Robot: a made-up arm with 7 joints.
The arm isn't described. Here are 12 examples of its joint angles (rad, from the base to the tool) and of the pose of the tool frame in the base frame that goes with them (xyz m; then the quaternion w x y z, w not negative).
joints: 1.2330 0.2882 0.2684 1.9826 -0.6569 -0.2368 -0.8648
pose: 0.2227 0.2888 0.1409 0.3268 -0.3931 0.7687 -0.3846
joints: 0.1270 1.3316 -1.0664 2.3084 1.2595 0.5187 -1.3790
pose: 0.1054 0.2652 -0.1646 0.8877 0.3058 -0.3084 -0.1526
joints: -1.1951 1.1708 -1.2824 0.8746 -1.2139 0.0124 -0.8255
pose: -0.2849 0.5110 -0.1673 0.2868 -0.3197 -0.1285 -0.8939
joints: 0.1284 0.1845 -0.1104 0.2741 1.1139 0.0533 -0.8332
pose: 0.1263 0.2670 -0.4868 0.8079 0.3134 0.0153 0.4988
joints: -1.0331 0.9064 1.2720 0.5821 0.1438 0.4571 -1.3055
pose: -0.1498 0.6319 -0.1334 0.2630 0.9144 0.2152 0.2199
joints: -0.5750 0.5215 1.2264 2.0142 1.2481 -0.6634 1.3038
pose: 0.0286 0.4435 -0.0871 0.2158 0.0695 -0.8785 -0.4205
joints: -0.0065 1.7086 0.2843 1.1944 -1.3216 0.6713 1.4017
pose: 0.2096 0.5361 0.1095 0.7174 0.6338 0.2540 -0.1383
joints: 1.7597 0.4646 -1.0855 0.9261 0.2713 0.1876 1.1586
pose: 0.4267 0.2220 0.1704 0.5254 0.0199 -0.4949 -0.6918
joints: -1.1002 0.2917 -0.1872 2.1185 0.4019 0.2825 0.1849
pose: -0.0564 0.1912 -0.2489 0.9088 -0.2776 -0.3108 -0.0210
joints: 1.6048 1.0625 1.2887 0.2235 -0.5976 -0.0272 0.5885
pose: 0.2037 0.6501 0.0214 0.4002 0.0943 -0.8449 0.3421
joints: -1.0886 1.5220 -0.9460 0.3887 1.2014 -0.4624 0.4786
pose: -0.0611 0.6744 -0.0905 0.9026 0.2022 0.1910 -0.3286
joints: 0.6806 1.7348 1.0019 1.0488 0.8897 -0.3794 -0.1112
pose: -0.0620 0.5454 0.2503 0.1913 -0.3789 0.8869 -0.1822
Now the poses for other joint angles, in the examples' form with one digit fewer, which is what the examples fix.
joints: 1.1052 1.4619 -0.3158 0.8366 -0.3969 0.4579 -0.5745
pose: 0.165 0.610 0.102 0.324 0.901 -0.258 0.129
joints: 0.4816 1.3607 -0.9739 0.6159 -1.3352 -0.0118 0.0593
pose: 0.164 0.619 -0.149 0.349 0.468 0.265 -0.768
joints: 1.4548 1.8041 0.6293 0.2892 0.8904 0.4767 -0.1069
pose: -0.148 0.664 0.072 0.110 0.064 -0.731 0.670
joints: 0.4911 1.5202 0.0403 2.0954 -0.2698 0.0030 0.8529
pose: 0.179 0.345 0.095 0.348 0.479 -0.363 -0.719
